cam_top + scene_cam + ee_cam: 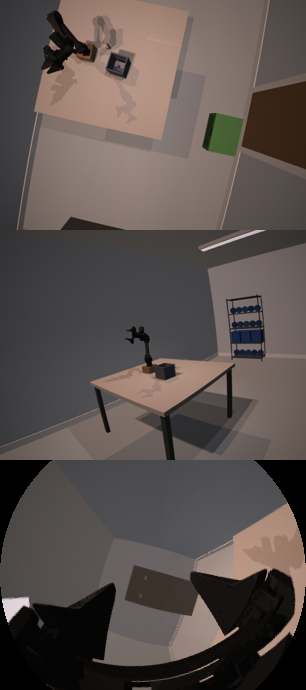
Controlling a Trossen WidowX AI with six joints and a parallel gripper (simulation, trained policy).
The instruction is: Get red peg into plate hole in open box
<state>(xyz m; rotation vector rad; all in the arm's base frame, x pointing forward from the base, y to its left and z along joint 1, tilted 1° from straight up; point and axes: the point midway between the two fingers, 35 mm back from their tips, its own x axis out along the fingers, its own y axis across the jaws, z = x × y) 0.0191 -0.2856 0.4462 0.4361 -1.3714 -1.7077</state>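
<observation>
Right now the red peg is 190 mm ahead of my gripper tip, 410 mm to the left of it and 490 mm below it. The rest, counted from my gripper tip: grey plate (300 mm ahead, 210 mm to the left, 480 mm below).
</observation>
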